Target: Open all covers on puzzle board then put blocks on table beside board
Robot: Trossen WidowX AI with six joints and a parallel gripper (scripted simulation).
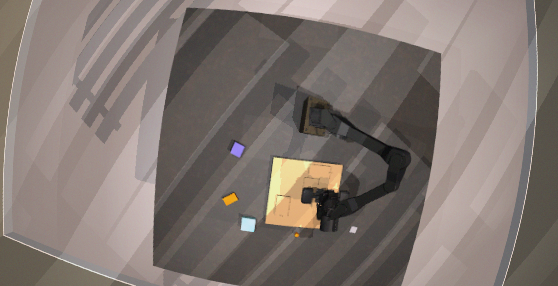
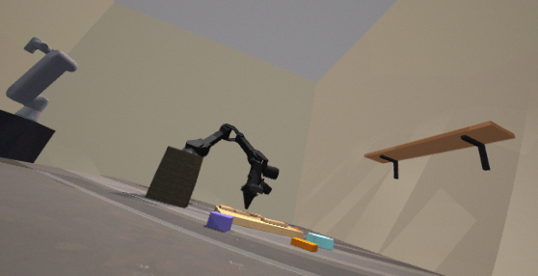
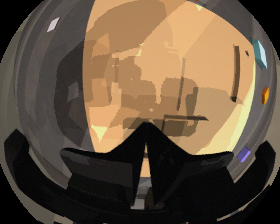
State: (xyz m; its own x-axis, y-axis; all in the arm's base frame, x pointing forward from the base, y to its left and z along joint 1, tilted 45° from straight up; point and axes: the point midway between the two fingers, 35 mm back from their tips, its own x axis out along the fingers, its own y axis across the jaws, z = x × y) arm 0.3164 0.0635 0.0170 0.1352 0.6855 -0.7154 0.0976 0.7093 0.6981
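The puzzle board is 8 cm to the right of my gripper tip and 2 cm below it. The rest, counted from my gripper tip: cyan block (31 cm to the right, 16 cm ahead, 3 cm below); small grey piece (19 cm ahead, 17 cm to the left, 4 cm below); tiny orange piece (21 cm ahead, 10 cm to the right, 3 cm below).
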